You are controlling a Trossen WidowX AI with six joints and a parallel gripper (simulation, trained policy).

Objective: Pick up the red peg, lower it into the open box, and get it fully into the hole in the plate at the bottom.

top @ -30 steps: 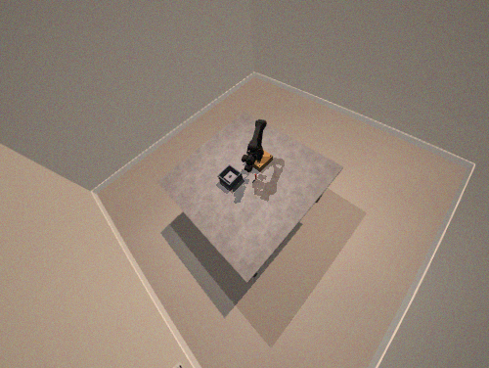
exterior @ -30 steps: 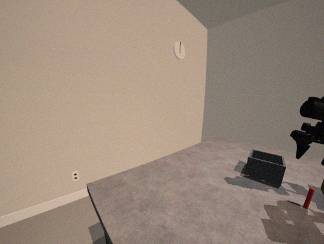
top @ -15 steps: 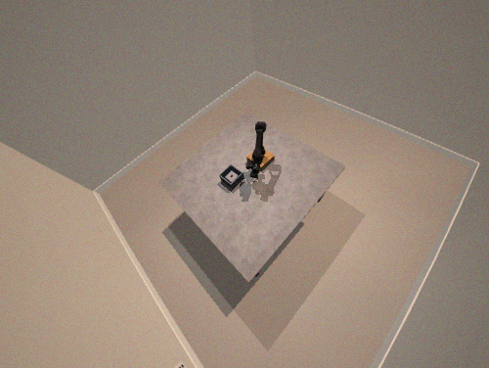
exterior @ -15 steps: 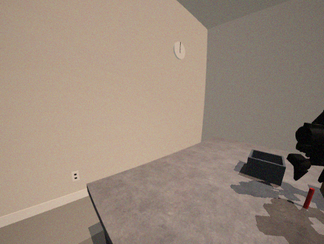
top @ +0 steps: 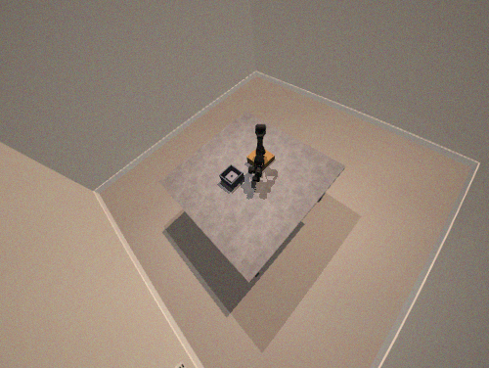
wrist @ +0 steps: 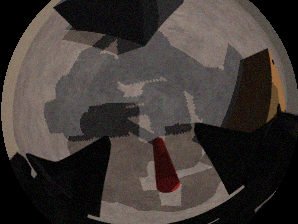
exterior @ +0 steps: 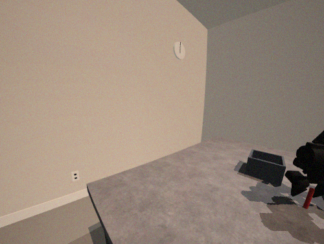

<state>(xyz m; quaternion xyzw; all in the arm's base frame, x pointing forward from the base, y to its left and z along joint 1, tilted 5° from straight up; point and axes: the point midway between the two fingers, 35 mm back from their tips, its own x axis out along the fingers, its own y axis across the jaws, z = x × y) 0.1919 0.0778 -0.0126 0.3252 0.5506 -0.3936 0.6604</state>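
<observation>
Now: the light plate 120 mm ahead of my gripper tip, 190 mm to the right of it and 10 mm above it. Round my gripper tip: dark box (120 mm ahead, 190 mm to the right, 10 mm below); then red peg (10 mm behind, 20 mm to the left, 10 mm above).
</observation>
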